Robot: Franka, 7 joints.
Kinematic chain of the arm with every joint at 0, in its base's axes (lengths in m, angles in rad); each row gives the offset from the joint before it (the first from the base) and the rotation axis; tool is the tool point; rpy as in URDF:
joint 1: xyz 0 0 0.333 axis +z
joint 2: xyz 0 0 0 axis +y
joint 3: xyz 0 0 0.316 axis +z
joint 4: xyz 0.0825 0 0 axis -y
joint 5: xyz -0.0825 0 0.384 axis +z
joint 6: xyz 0 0 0 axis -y
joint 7: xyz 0.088 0 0 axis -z
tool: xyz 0 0 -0.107 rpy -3.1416 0 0
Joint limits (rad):
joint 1: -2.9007..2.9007
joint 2: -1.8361..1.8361
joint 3: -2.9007..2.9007
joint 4: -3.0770..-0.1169
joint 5: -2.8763..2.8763
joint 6: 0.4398..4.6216
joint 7: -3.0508..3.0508
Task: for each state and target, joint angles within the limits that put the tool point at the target. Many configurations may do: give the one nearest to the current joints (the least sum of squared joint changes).
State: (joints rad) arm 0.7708 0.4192 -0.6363 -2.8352 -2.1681 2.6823 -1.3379
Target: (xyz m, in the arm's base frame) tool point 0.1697 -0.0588 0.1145
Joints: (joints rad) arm 0.6205 0.2299 -0.9156 -3.0115 -2.2278 2.7342 -1.3379
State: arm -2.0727 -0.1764 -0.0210 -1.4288 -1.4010 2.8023 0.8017
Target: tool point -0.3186 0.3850 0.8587
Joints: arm -2.5826 -0.5869 -0.9890 -1.5711 -1.4005 2.5770 0.8017
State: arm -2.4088 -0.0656 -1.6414 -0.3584 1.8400 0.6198 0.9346
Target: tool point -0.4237 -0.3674 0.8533
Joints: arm -2.2116 0.6286 -1.5026 -0.4078 1.9007 1.0745 0.9346
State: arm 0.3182 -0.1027 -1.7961 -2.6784 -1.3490 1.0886 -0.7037
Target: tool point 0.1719 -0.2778 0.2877
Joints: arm 0.7379 -0.1399 -1.3640 -2.6928 -1.2816 1.0889 -0.7037
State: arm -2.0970 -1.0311 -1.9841 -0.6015 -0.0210 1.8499 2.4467
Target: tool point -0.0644 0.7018 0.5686
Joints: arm -2.1454 -0.9025 -1.9186 -0.8955 -0.0044 1.4884 2.4467
